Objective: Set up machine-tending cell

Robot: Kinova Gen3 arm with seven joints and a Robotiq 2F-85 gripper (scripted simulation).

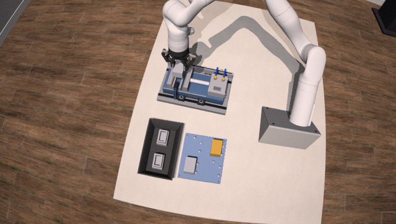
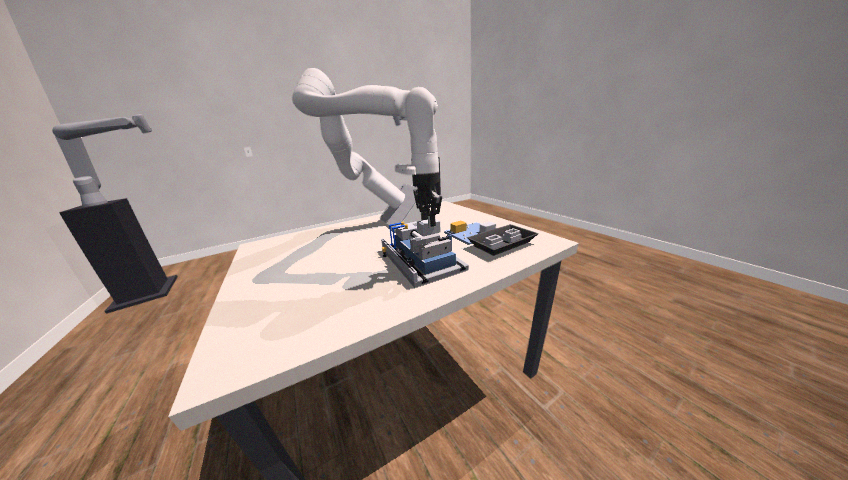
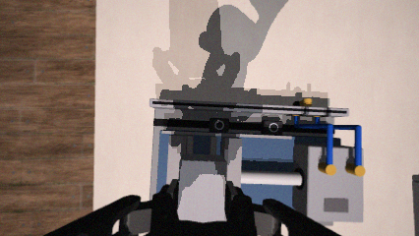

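Right now the white rod is 90 mm behind my hand, 80 mm below it and 20 mm to the left of it. Round my hand: hose block: 160 mm behind, 80 mm below, 30 mm to the left; blue vise: 120 mm below, 70 mm behind, 20 mm to the left; brass blank: 280 mm to the left, 170 mm behind, 140 mm below.
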